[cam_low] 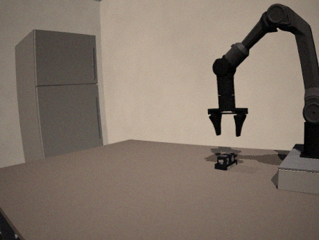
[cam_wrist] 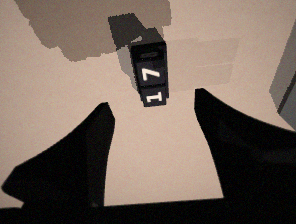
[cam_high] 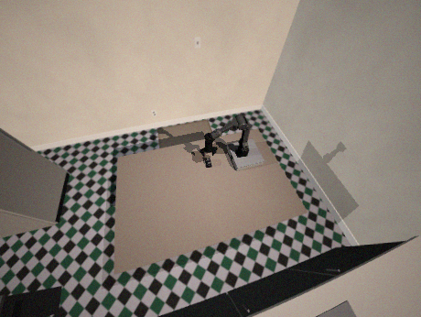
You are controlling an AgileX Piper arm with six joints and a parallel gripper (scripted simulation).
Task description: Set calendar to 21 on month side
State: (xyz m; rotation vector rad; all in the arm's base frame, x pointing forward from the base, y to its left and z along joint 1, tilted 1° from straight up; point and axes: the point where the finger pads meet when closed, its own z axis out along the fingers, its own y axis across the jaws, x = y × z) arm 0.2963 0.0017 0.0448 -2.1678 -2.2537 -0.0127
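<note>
Now: hand 8 cm above the dark number cube and 4 cm to the right of it. From my hand the other things lie so: dark calendar tray 10 cm below, 2 cm to the left.
</note>
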